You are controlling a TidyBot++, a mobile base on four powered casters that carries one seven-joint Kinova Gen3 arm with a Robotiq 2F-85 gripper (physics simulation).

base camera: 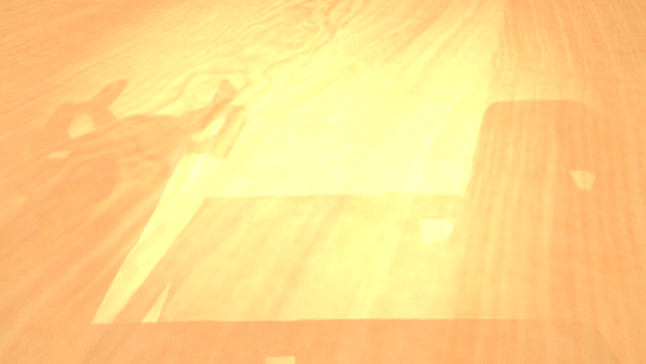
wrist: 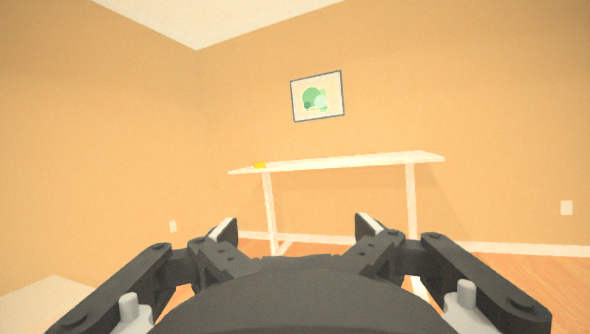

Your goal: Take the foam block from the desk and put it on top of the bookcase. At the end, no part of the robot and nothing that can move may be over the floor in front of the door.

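Places are measured from the arm's base along level axes (x ahead, y left, z up), in centimetres.
Pixels of known places: gripper, fingertip midpoint: point(wrist: 296, 228).
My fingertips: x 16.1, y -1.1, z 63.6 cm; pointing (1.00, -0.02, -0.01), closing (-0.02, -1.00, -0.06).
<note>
Behind a point stands the place of what it marks.
In the wrist view a small yellow-orange foam block point(wrist: 259, 165) {x 178.0, y 24.7, z 57.5 cm} lies on the left end of the white desk point(wrist: 350, 161) {x 152.5, y -43.7, z 55.3 cm}, which stands across the room against the wall. My gripper point(wrist: 296, 228) {x 16.1, y -1.1, z 63.6 cm} is open, with its fingers wide apart and no object between them. It is well away from the desk and the block. The bookcase and the door cannot be made out in these views.
In the base camera view the wooden floor point(base camera: 350, 125) {x 61.1, y -3.5, z -39.7 cm} shows with shadows of the robot on it. In the wrist view a pale flat surface point(wrist: 47, 300) {x 102.7, y 130.0, z 5.3 cm} is at the lower left. A framed picture point(wrist: 317, 96) {x 225.2, y -35.6, z 118.7 cm} hangs above the desk.
</note>
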